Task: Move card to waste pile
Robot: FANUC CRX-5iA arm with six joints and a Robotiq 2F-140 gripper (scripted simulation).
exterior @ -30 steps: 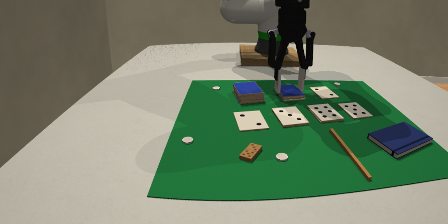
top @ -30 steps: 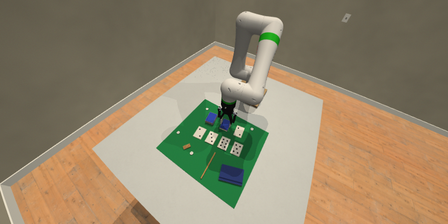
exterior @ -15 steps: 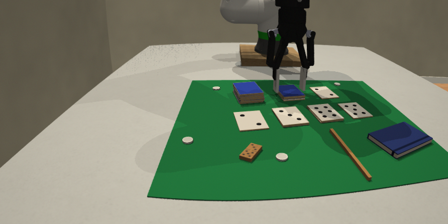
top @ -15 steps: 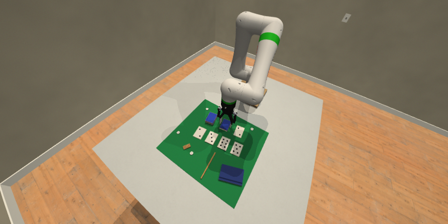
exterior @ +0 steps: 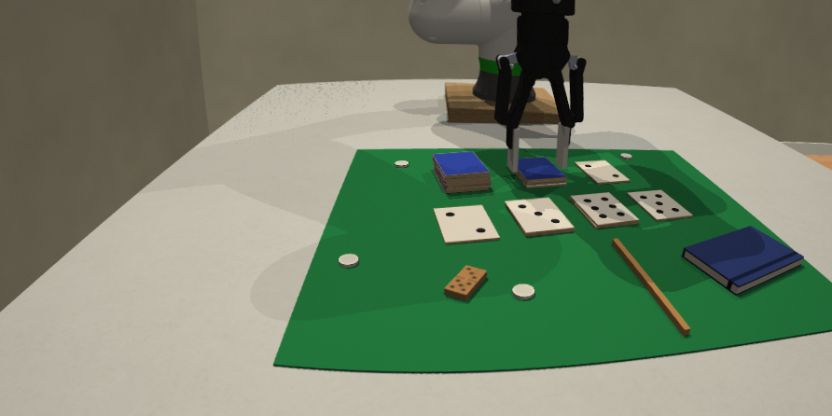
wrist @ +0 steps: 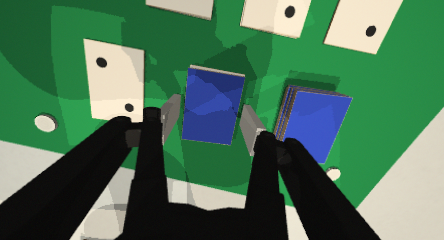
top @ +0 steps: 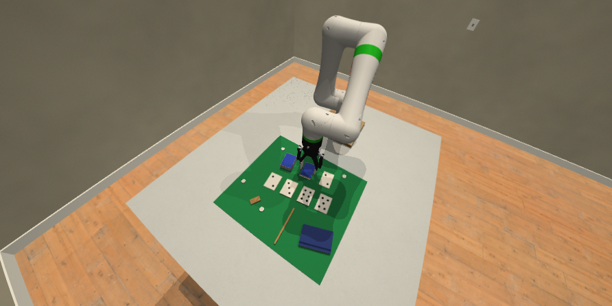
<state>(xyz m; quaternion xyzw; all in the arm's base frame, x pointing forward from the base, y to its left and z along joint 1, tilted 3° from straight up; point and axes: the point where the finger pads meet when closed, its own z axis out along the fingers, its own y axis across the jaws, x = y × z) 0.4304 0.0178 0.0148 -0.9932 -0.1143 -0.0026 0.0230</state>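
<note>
My gripper is now 2 cm past the two-pip card, 11 cm to the right of it and 4 cm above it. Round my hand: green mat (14 cm ahead, 2 cm to the left, 5 cm below); wooden stick (30 cm ahead, 8 cm to the left, 4 cm below).
</note>
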